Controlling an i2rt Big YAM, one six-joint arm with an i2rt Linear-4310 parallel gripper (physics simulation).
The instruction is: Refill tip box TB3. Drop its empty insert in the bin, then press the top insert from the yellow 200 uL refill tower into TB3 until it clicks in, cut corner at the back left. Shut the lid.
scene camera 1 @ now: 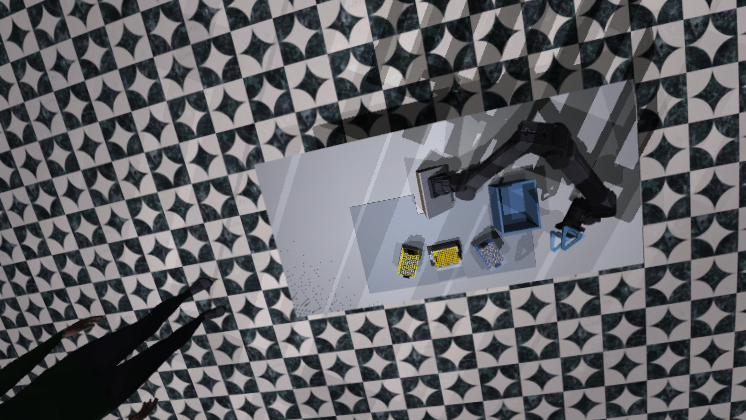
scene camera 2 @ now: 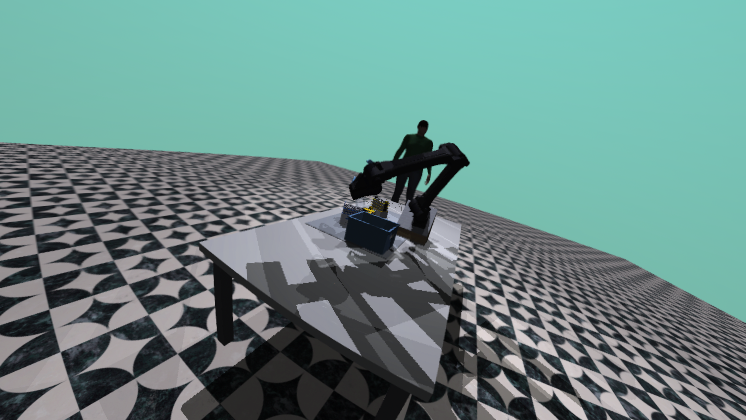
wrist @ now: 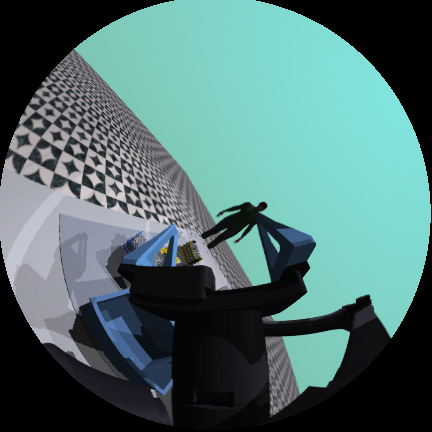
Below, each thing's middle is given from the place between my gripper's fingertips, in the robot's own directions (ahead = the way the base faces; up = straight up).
The blue bin (scene camera 1: 515,207) is 120 mm behind my hand, 20 mm to the right of it and 280 mm below it.
